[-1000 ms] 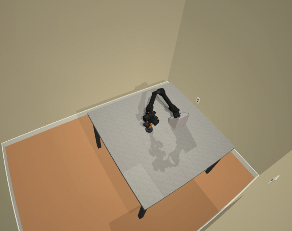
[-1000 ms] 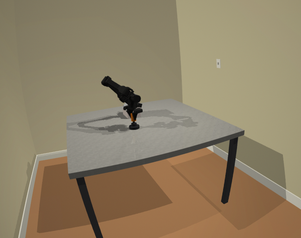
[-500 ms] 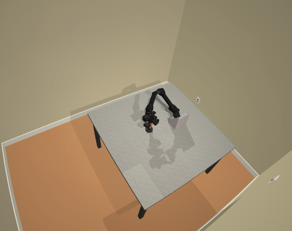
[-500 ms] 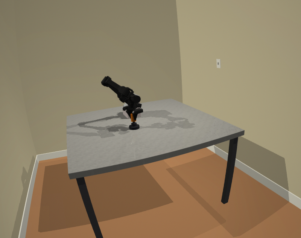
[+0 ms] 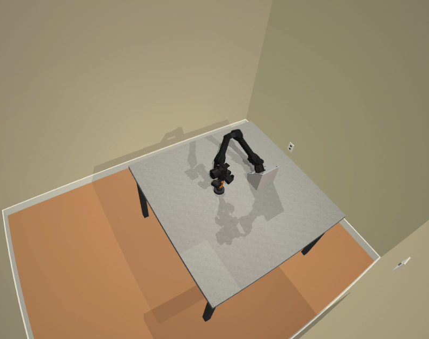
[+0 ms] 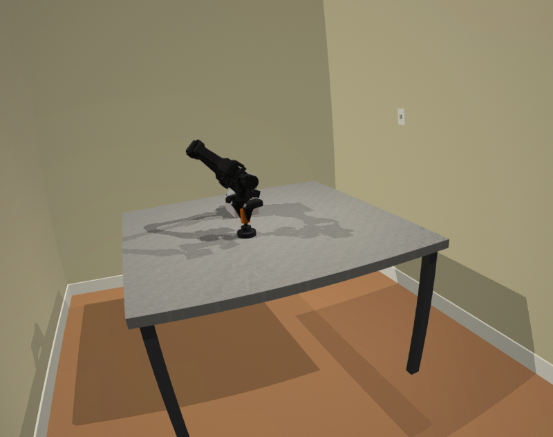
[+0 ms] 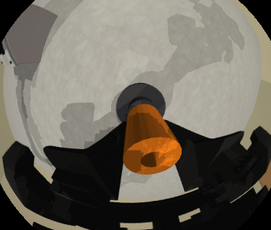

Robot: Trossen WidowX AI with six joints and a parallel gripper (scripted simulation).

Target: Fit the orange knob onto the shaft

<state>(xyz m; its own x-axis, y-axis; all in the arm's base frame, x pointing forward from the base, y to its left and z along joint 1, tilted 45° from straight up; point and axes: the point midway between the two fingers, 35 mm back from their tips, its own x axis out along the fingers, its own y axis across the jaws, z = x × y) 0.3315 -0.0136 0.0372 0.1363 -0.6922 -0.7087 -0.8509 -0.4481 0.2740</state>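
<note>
Now: gripper tip 2 cm below the orange knob. Also, from my gripper tip: dark round pedestal: 4 cm below.
</note>
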